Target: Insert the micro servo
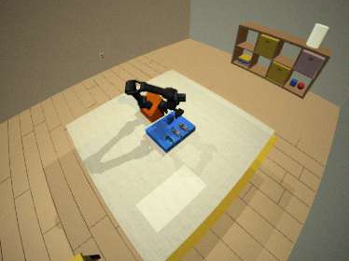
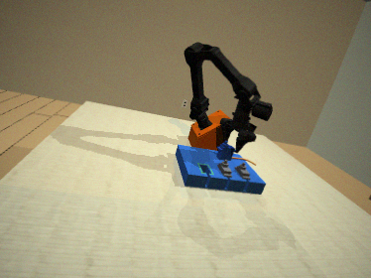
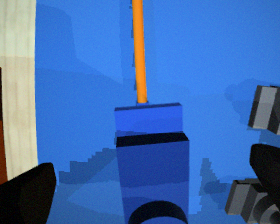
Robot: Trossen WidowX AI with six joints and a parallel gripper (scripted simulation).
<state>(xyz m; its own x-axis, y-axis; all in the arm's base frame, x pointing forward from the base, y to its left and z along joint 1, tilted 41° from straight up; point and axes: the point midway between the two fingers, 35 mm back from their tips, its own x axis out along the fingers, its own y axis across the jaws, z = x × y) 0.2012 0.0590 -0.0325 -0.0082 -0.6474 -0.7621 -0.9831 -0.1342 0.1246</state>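
The blue deck is 10 mm ahead of my gripper tip, 60 mm to the right of it and 80 mm below it.
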